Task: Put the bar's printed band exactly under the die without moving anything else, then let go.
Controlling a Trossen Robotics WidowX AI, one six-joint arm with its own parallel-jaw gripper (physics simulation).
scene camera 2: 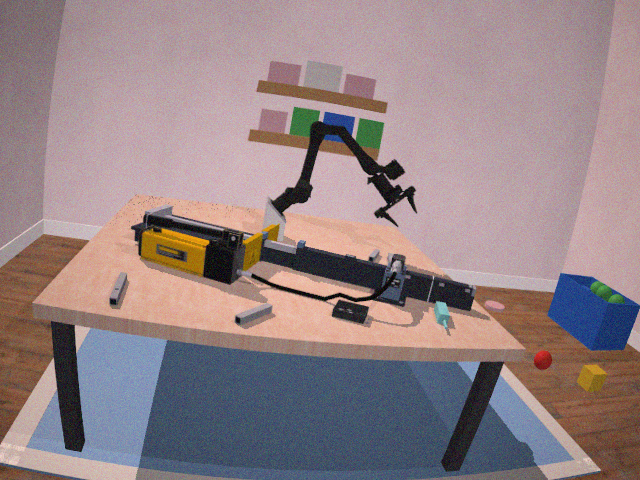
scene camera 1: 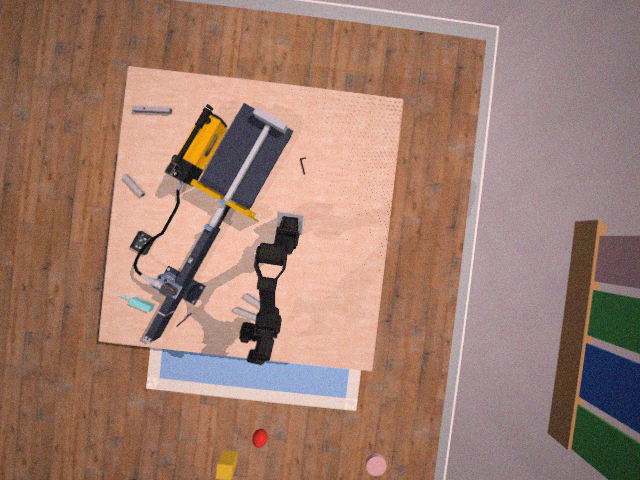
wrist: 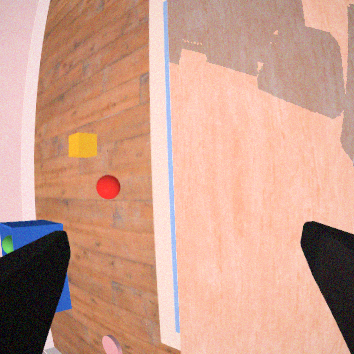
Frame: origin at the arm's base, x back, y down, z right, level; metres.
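Seen in the pictures: gripper, fingertip midpoint: (scene camera 2: 407,220) (wrist: 188,240); arm's base, origin of the base link: (scene camera 2: 276,207) (scene camera 1: 290,223).
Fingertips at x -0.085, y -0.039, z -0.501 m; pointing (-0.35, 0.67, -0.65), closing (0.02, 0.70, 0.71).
Observation:
Pixels of each thing's top centre, then the offset from my fingertips to it. "spot": a spot on its surface instead.
- long dark beam, surface spot: (scene camera 2: 330,264) spot: dx -0.326, dy +0.107, dz +0.357 m
- yellow machine, surface spot: (scene camera 2: 175,251) spot: dx -0.397, dy +0.099, dz +0.836 m
- black hose, surface spot: (scene camera 2: 310,295) (scene camera 1: 165,224) spot: dx -0.503, dy +0.146, dz +0.442 m
- black box, surface spot: (scene camera 2: 350,311) spot: dx -0.579, dy +0.151, dz +0.342 m
- turquoise tool, middle of its top: (scene camera 2: 444,312) (scene camera 1: 133,302) dx -0.604, dy +0.123, dz +0.072 m
A long dark beam (scene camera 1: 193,255) (scene camera 2: 330,264) runs through a grey-blue press unit (scene camera 1: 169,284) (scene camera 2: 394,284); a thin pale line crosses the beam beyond it. A light grey rod (scene camera 1: 248,162) (scene camera 2: 279,245) with small blue marks reaches from the machine to this beam. I cannot tell for certain which piece is the task's bar, or which mark is the printed band; the die is too small to make out. My gripper (scene camera 2: 406,218) (wrist: 188,240) is open and empty, high above the table near its edge, apart from the press; its fingers are unclear in the overhead view.
A yellow machine (scene camera 1: 204,142) (scene camera 2: 175,251) joins the press by a black hose (scene camera 1: 166,227) (scene camera 2: 310,295). Loose grey pieces include one at upper left (scene camera 1: 151,110) (scene camera 2: 118,288) and one near the hose (scene camera 1: 132,186) (scene camera 2: 253,313). A black box (scene camera 1: 140,242) (scene camera 2: 350,311) and turquoise tool (scene camera 1: 139,303) (scene camera 2: 442,312) lie nearby.

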